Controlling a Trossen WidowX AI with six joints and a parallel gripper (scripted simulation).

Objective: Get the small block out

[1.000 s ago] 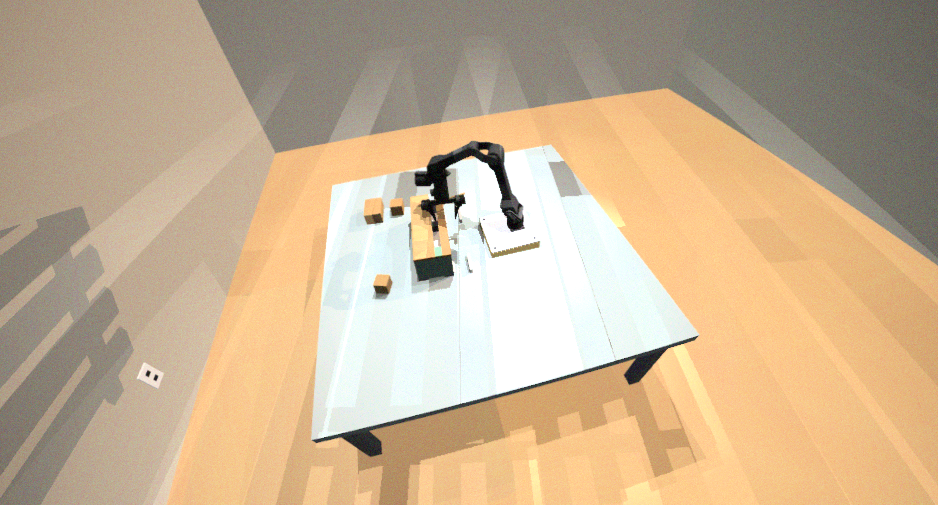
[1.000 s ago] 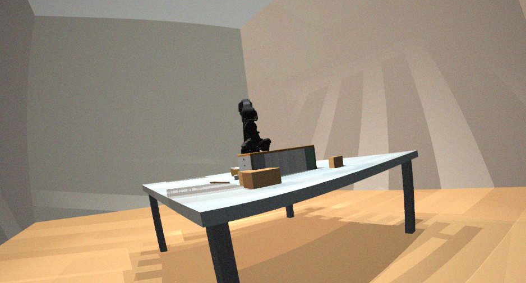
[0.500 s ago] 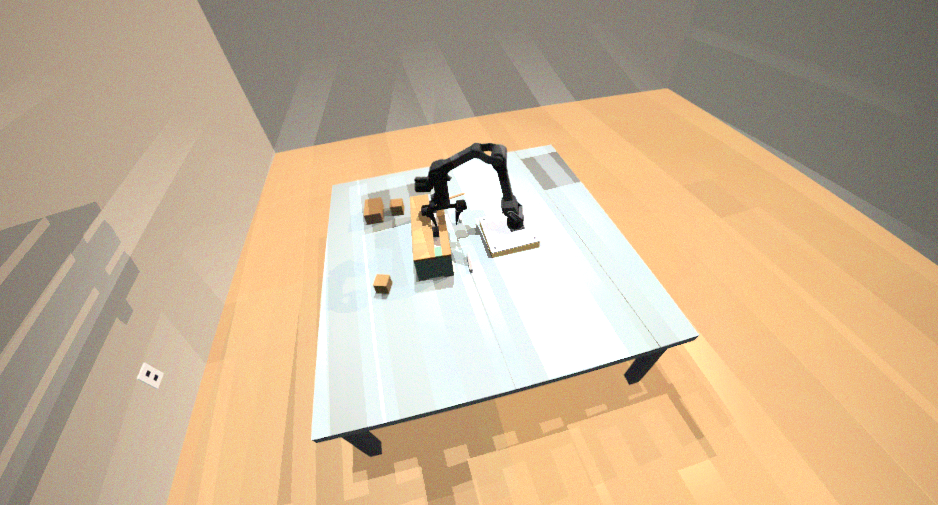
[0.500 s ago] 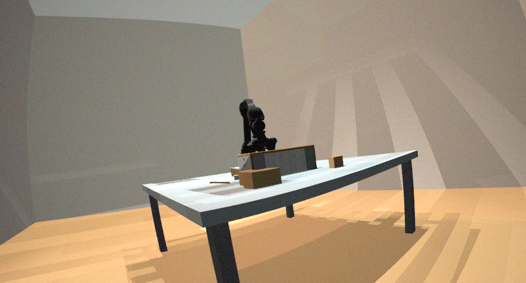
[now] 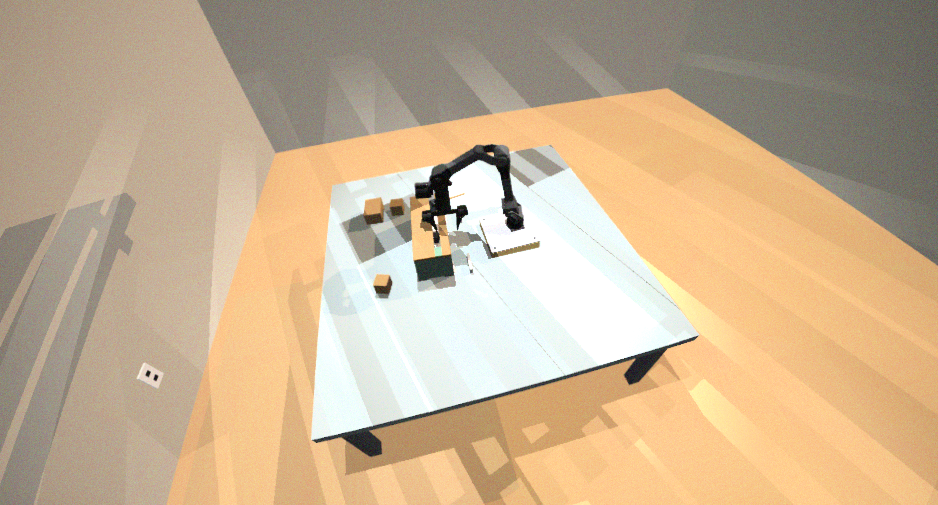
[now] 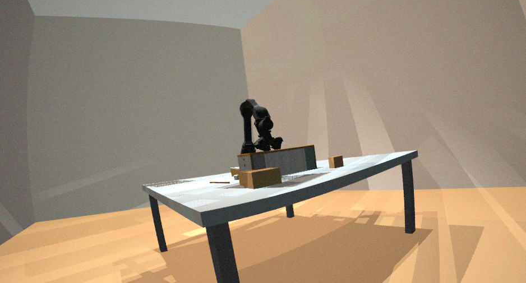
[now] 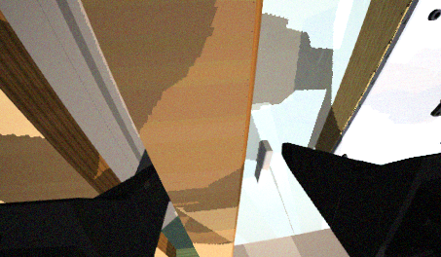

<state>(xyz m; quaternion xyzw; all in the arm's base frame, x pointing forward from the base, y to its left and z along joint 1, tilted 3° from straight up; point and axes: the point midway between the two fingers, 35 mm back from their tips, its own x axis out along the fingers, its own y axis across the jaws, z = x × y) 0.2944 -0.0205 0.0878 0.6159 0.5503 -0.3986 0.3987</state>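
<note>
My gripper tip is now 30 mm short of the box, 30 mm to the left of it and 30 mm above it.
</note>
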